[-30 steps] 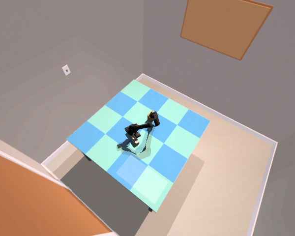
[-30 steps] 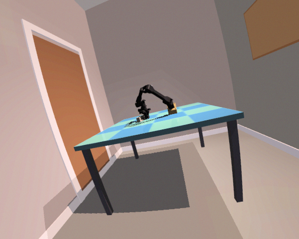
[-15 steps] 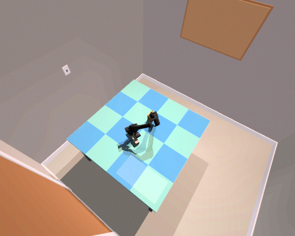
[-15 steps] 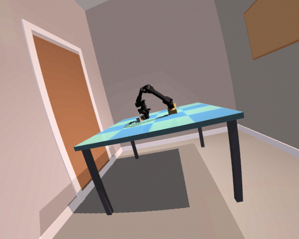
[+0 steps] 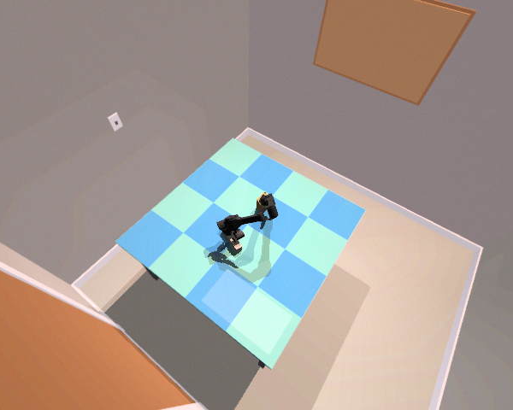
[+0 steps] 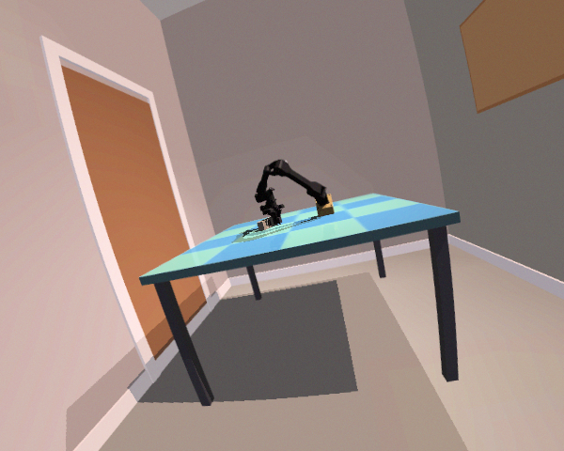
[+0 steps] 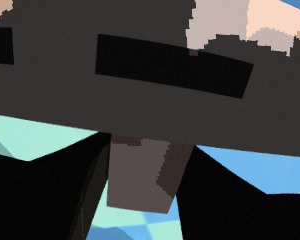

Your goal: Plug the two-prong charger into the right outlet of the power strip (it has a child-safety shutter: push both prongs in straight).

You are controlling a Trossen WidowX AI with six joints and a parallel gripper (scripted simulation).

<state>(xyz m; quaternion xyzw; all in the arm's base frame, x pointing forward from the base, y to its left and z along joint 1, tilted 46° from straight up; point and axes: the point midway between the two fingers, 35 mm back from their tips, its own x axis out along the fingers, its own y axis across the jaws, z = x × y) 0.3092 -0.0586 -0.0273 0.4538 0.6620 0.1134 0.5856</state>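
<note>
My gripper tip is 20 mm short of the two-prong charger, 10 mm to the left of it and 10 mm below it.
</note>
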